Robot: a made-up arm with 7 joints. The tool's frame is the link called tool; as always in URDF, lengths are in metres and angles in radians. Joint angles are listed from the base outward.
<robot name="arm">
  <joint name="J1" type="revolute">
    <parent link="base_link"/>
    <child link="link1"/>
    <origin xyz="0 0.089 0"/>
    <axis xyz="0 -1 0"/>
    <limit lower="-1.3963" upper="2"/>
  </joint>
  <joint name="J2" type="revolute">
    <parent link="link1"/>
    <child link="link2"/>
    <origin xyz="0 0.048 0"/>
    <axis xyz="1 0 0"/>
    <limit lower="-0.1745" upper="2"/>
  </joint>
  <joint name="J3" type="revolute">
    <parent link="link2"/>
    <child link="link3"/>
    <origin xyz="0 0 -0.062"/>
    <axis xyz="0 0 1"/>
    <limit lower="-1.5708" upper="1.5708"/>
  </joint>
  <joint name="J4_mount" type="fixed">
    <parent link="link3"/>
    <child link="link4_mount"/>
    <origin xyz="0 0 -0.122"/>
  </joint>
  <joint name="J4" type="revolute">
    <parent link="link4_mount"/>
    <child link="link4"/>
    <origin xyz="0 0 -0.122"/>
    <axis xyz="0 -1 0"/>
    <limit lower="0" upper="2.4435"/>
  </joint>
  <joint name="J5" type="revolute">
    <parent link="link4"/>
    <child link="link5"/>
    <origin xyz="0 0 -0.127"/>
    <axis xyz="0 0 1"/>
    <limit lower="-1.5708" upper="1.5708"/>
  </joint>
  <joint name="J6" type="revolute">
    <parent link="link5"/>
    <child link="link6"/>
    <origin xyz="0 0 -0.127"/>
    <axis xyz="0 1 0"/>
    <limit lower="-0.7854" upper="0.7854"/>
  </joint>
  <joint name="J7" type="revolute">
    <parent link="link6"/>
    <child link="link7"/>
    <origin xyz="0 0 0"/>
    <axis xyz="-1 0 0"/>
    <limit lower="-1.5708" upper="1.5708"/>
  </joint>
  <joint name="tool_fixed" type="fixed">
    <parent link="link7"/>
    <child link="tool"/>
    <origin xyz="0 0 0"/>
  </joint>
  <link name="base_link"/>
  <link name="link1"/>
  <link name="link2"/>
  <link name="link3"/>
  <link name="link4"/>
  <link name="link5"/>
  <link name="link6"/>
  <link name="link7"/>
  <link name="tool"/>
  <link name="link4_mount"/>
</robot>
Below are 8 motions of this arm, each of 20 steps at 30 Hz.
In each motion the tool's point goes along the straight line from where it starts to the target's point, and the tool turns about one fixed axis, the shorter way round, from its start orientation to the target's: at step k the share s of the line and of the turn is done. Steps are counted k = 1, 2, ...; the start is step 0. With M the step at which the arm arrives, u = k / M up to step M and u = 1 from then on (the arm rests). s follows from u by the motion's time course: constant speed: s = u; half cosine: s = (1 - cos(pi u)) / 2; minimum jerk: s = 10 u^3 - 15 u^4 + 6 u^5.
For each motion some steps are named. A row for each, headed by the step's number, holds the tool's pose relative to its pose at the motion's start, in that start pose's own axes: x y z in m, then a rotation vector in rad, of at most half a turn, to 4 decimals.
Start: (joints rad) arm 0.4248 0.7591 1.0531 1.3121 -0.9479 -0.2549 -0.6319
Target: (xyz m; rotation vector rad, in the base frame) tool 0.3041 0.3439 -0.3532 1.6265 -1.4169 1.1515
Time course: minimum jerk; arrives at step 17
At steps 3, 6, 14, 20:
3: 0.0051 -0.0021 0.0149 -0.0060 0.0324 0.0169
6: 0.0298 -0.0123 0.0861 -0.0345 0.1873 0.0978
14: 0.1191 -0.0491 0.3441 -0.1381 0.7488 0.3909
20: 0.1242 -0.0512 0.3590 -0.1440 0.7811 0.4078

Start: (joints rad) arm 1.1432 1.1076 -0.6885 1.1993 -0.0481 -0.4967 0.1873
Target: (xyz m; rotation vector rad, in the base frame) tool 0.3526 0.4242 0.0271 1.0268 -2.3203 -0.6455
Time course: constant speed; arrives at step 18
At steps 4, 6, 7, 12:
4: 0.0010 -0.0018 0.0019 0.1267 -0.0008 0.0487
6: 0.0015 -0.0027 0.0028 0.1900 -0.0013 0.0731
7: 0.0017 -0.0031 0.0032 0.2217 -0.0015 0.0852
12: 0.0030 -0.0053 0.0056 0.3800 -0.0025 0.1461

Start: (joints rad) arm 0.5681 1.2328 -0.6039 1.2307 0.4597 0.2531 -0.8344
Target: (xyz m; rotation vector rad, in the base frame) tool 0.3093 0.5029 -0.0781 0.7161 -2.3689 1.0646
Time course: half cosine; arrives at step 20
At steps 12, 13, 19, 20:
12: -0.0042 0.0190 -0.0295 0.3005 -0.1695 0.8730
13: -0.0047 0.0212 -0.0327 0.3338 -0.1882 0.9696
19: -0.0064 0.0289 -0.0448 0.4563 -0.2573 1.3255
20: -0.0064 0.0291 -0.0450 0.4591 -0.2589 1.3338

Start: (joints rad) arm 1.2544 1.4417 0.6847 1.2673 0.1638 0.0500 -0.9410
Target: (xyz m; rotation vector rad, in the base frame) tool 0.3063 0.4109 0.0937 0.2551 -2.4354 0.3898
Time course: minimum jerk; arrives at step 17
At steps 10, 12, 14, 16, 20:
10: -0.0391 0.0224 0.2512 -0.9939 0.6698 0.2681
12: -0.0499 0.0285 0.3205 -1.2681 0.8545 0.3420
14: -0.0567 0.0324 0.3637 -1.4391 0.9698 0.3881
16: -0.0590 0.0337 0.3787 -1.4985 1.0098 0.4042
20: -0.0591 0.0338 0.3794 -1.5013 1.0117 0.4049

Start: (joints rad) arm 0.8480 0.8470 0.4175 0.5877 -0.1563 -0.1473 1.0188
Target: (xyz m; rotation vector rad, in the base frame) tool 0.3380 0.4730 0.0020 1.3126 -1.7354 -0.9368
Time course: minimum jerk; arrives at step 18
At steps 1, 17, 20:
1: 0.0002 -0.0001 0.0000 0.0007 -0.0006 -0.0016
17: 0.1321 -0.0380 -0.0249 0.4655 -0.3878 -0.9890
20: 0.1323 -0.0380 -0.0249 0.4662 -0.3884 -0.9906

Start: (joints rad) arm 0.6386 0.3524 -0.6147 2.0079 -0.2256 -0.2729 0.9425
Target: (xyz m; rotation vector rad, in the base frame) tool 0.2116 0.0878 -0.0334 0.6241 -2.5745 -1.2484
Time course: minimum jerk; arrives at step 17
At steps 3, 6, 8, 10, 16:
3: 0.0035 0.0009 0.0006 0.0347 0.0142 -0.0133
6: 0.0202 0.0050 0.0037 0.2010 0.0823 -0.0771
8: 0.0374 0.0093 0.0070 0.3730 0.1527 -0.1431
10: 0.0557 0.0138 0.0103 0.5550 0.2272 -0.2130
16: 0.0840 0.0208 0.0156 0.8368 0.3426 -0.3211

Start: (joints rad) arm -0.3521 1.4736 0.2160 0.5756 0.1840 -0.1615 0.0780
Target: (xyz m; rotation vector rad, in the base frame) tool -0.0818 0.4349 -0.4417 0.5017 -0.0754 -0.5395
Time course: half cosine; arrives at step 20
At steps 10, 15, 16, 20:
10: -0.0337 -0.2119 0.1077 -0.4264 0.1240 -0.0360
15: -0.0575 -0.3618 0.1839 -0.7279 0.2117 -0.0615
16: -0.0610 -0.3834 0.1949 -0.7713 0.2244 -0.0652
20: -0.0674 -0.4239 0.2155 -0.8528 0.2481 -0.0721

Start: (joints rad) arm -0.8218 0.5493 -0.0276 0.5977 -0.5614 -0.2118 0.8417
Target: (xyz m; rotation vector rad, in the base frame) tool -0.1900 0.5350 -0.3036 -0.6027 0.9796 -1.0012
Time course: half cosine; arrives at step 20
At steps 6, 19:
6: -0.0219 0.0060 0.0269 -0.0434 0.0855 -0.0233
19: -0.1057 0.0288 0.1297 -0.2094 0.4124 -0.1121

